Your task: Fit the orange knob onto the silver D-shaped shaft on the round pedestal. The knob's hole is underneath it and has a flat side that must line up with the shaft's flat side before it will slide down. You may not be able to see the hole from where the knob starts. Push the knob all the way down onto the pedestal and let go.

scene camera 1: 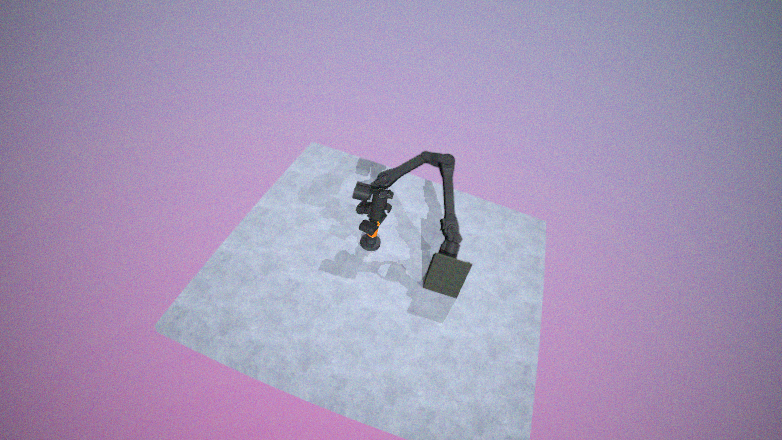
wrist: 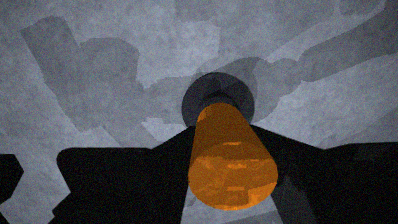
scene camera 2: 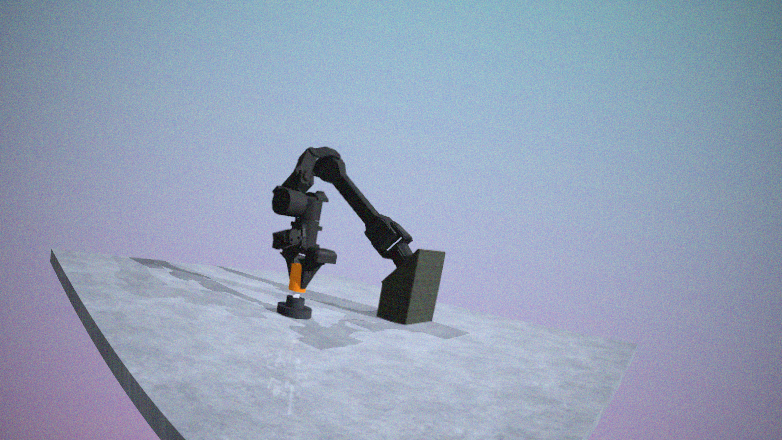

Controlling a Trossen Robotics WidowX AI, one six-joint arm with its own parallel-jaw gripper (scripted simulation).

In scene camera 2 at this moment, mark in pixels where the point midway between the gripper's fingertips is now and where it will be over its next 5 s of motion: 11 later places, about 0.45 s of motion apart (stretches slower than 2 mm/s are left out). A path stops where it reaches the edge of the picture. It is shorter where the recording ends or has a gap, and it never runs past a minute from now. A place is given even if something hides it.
My gripper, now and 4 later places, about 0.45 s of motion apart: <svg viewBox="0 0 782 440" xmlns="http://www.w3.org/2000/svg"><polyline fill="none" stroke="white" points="297,286 297,287 297,290 296,293 300,262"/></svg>
